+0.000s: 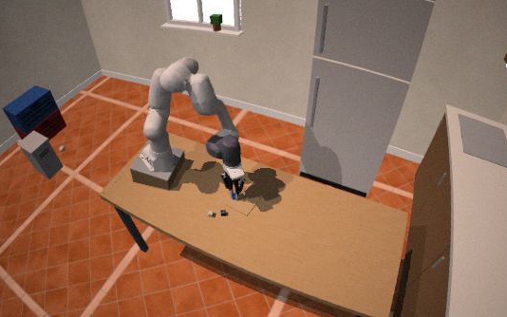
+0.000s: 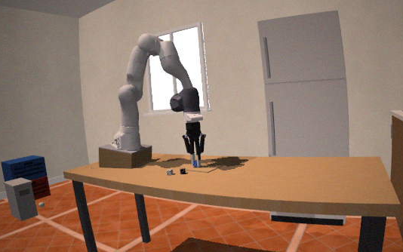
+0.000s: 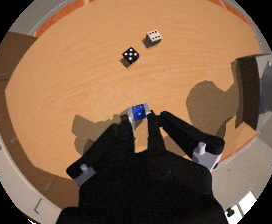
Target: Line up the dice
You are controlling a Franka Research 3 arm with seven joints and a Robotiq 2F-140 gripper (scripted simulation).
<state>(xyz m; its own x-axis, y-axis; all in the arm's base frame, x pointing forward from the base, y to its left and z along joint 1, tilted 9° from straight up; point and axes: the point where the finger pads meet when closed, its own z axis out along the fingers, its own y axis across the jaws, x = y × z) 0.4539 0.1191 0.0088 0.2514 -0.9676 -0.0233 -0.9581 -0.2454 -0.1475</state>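
My hand is 50 mm short of the wood-coloured mat, 10 mm to the right of it and 40 mm above it. From my hand the other things lie so: blue die (20 mm below).
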